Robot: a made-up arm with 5 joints. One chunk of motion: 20 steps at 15 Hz.
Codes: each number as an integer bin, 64 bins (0 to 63) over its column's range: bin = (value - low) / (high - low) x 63, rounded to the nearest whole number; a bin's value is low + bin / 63 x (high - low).
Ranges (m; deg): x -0.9..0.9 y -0.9..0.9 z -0.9..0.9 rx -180..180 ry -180..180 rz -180..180
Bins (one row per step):
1: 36 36 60 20 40 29
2: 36 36 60 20 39 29
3: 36 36 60 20 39 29
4: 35 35 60 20 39 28
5: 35 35 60 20 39 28
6: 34 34 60 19 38 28
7: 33 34 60 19 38 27
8: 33 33 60 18 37 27
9: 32 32 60 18 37 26
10: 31 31 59 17 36 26
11: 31 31 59 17 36 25
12: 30 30 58 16 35 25
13: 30 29 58 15 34 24
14: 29 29 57 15 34 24
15: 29 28 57 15 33 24
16: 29 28 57 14 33 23
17: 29 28 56 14 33 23
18: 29 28 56 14 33 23
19: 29 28 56 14 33 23
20: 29 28 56 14 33 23
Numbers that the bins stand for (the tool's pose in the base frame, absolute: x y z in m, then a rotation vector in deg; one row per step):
1: 0.1286 0.1286 0.8143 -65.71 48.57 -14.29
2: 0.1286 0.1286 0.8143 -65.71 42.86 -14.29
3: 0.1286 0.1286 0.8143 -65.71 42.86 -14.29
4: 0.1000 0.1000 0.8143 -65.71 42.86 -20.00
5: 0.1000 0.1000 0.8143 -65.71 42.86 -20.00
6: 0.0714 0.0714 0.8143 -71.43 37.14 -20.00
7: 0.0429 0.0714 0.8143 -71.43 37.14 -25.71
8: 0.0429 0.0429 0.8143 -77.14 31.43 -25.71
9: 0.0143 0.0143 0.8143 -77.14 31.43 -31.43
10: -0.0143 -0.0143 0.7857 -82.86 25.71 -31.43
11: -0.0143 -0.0143 0.7857 -82.86 25.71 -37.14
12: -0.0429 -0.0429 0.7571 -88.57 20.00 -37.14
13: -0.0429 -0.0714 0.7571 -94.29 14.29 -42.86
14: -0.0714 -0.0714 0.7286 -94.29 14.29 -42.86
15: -0.0714 -0.1000 0.7286 -94.29 8.57 -42.86
16: -0.0714 -0.1000 0.7286 -100.00 8.57 -48.57
17: -0.0714 -0.1000 0.7000 -100.00 8.57 -48.57
18: -0.0714 -0.1000 0.7000 -100.00 8.57 -48.57
19: -0.0714 -0.1000 0.7000 -100.00 8.57 -48.57
20: -0.0714 -0.1000 0.7000 -100.00 8.57 -48.57

